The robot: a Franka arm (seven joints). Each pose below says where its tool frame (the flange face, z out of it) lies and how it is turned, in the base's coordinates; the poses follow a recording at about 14 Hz.
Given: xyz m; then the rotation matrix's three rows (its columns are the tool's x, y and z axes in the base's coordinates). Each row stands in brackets.
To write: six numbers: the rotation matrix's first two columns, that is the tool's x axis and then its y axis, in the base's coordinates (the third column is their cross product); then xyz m. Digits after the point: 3 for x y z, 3 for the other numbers. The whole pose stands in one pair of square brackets.
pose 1, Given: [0.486 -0.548 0.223], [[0.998 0.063 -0.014], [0.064 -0.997 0.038], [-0.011 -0.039 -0.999]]
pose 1, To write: [0.998 0.064 -0.011 0.063 -0.997 -0.039 0.486 -0.548 0.223]
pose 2, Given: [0.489 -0.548 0.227], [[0.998 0.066 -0.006], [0.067 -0.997 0.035], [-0.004 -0.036 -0.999]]
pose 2, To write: [0.998 0.067 -0.004 0.066 -0.997 -0.036 0.489 -0.548 0.227]
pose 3, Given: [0.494 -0.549 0.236], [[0.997 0.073 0.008], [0.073 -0.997 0.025], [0.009 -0.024 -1.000]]
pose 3, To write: [0.997 0.073 0.009 0.073 -0.997 -0.024 0.494 -0.549 0.236]
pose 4, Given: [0.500 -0.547 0.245], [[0.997 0.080 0.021], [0.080 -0.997 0.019], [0.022 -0.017 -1.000]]
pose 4, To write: [0.997 0.080 0.022 0.080 -0.997 -0.017 0.500 -0.547 0.245]
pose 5, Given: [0.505 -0.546 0.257], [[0.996 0.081 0.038], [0.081 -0.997 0.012], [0.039 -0.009 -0.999]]
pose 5, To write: [0.996 0.081 0.039 0.081 -0.997 -0.009 0.505 -0.546 0.257]
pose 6, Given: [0.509 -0.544 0.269], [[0.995 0.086 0.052], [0.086 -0.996 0.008], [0.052 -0.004 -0.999]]
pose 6, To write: [0.995 0.086 0.052 0.086 -0.996 -0.004 0.509 -0.544 0.269]
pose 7, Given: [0.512 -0.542 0.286], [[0.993 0.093 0.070], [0.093 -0.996 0.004], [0.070 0.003 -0.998]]
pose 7, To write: [0.993 0.093 0.070 0.093 -0.996 0.003 0.512 -0.542 0.286]
